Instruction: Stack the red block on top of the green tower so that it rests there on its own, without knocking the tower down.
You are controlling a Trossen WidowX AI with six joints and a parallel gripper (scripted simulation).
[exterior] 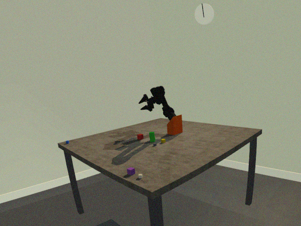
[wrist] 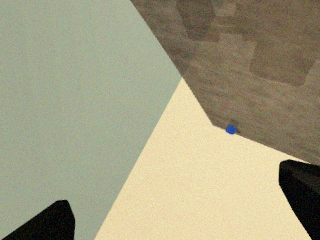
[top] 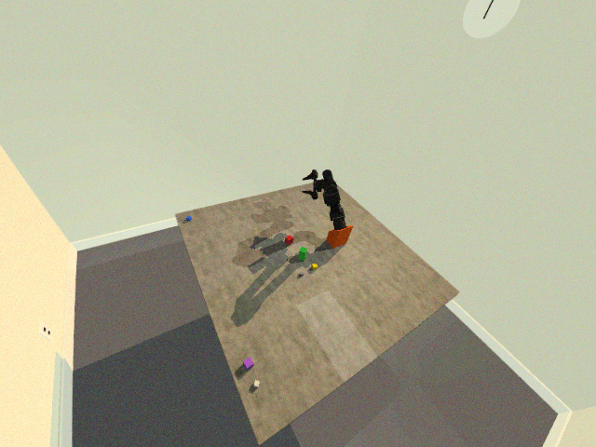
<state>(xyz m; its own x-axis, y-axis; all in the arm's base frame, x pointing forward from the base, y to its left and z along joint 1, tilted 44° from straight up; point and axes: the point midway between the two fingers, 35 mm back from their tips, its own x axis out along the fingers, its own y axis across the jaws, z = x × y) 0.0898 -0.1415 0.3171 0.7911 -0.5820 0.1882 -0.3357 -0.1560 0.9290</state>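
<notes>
Now: the red block 17 cm ahead of my gripper tip, 25 cm to the left of it and 21 cm below it. Also, from my gripper tip: purple block: 58 cm ahead, 84 cm to the left, 22 cm below; then yellow block: 10 cm ahead, 48 cm to the left, 22 cm below; then blue block: 72 cm ahead, 11 cm to the right, 22 cm below.
</notes>
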